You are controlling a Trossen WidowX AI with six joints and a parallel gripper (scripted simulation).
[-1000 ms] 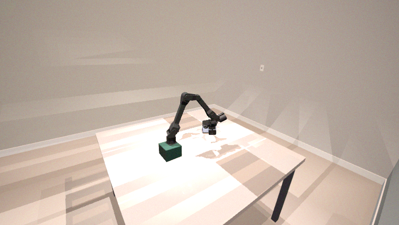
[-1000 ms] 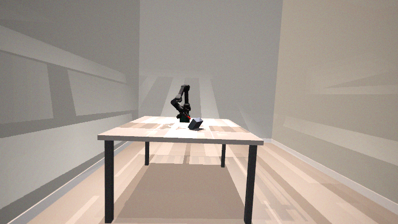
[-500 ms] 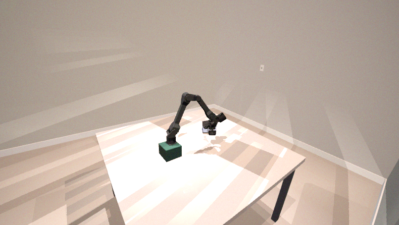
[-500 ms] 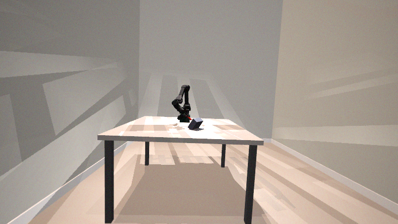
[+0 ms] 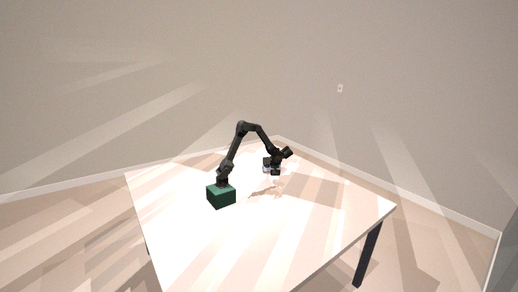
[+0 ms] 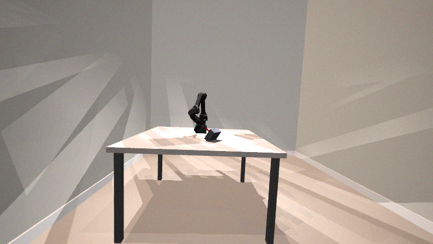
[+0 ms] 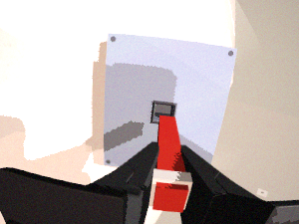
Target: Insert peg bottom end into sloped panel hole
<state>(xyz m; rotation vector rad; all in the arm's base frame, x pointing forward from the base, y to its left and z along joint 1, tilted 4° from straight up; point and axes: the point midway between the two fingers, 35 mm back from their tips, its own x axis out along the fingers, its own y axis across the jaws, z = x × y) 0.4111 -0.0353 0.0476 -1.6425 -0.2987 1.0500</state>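
My gripper tip is now 50 mm short of the panel, 60 mm to the right of it and 50 mm above it. Round my gripper tip: red square peg: 10 mm behind, 10 mm to the right, 10 mm above.
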